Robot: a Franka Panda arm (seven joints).
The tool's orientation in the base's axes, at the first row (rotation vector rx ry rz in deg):
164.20, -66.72, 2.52
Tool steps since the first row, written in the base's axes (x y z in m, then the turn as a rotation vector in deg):
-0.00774, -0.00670, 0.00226, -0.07, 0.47, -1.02
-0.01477, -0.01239, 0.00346, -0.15, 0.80, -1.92
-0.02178, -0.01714, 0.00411, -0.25, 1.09, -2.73
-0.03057, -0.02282, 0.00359, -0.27, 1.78, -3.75
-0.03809, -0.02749, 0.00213, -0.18, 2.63, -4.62
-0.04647, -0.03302, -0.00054, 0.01, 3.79, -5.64
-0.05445, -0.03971, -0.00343, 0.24, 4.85, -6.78
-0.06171, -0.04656, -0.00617, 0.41, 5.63, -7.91
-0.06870, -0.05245, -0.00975, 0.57, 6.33, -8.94
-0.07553, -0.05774, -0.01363, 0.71, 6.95, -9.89
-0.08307, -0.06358, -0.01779, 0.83, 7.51, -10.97
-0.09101, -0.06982, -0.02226, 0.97, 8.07, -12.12
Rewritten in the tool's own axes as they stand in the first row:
-0.00078, 0.01027, -0.00195, -0.42, -0.32, 0.99
-0.00180, 0.01929, -0.00290, -0.75, -0.53, 1.87
-0.00349, 0.02760, -0.00334, -1.06, -0.70, 2.66
-0.00585, 0.03778, -0.00258, -1.60, -1.21, 3.64
-0.00805, 0.04632, -0.00093, -2.17, -1.91, 4.47
-0.01032, 0.05603, 0.00197, -2.88, -2.91, 5.42
-0.01151, 0.06629, 0.00516, -3.51, -3.87, 6.50
-0.01206, 0.07616, 0.00821, -3.98, -4.58, 7.59
-0.01313, 0.08514, 0.01205, -4.40, -5.23, 8.58
-0.01451, 0.09356, 0.01616, -4.77, -5.80, 9.50
-0.01603, 0.10286, 0.02057, -5.12, -6.32, 10.55
-0.01757, 0.11271, 0.02531, -5.46, -6.86, 11.66

